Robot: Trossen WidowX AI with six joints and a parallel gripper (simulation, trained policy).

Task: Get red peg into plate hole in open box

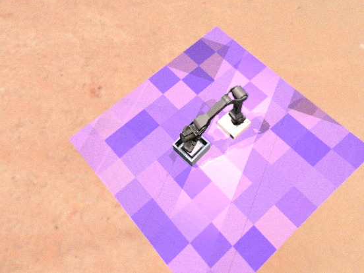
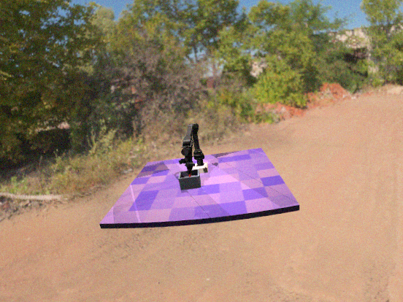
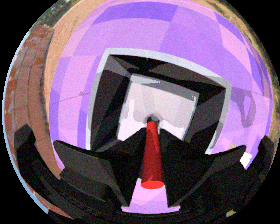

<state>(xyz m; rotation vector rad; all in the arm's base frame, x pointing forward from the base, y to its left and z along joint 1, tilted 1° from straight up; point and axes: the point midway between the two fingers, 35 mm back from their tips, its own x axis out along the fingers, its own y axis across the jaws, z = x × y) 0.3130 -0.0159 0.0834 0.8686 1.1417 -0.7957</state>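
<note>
Right now my gripper tip is 1 cm past the red peg, 1 cm to the right of it and 1 cm below it. Round my gripper tip: grey box (7 cm below).
</note>
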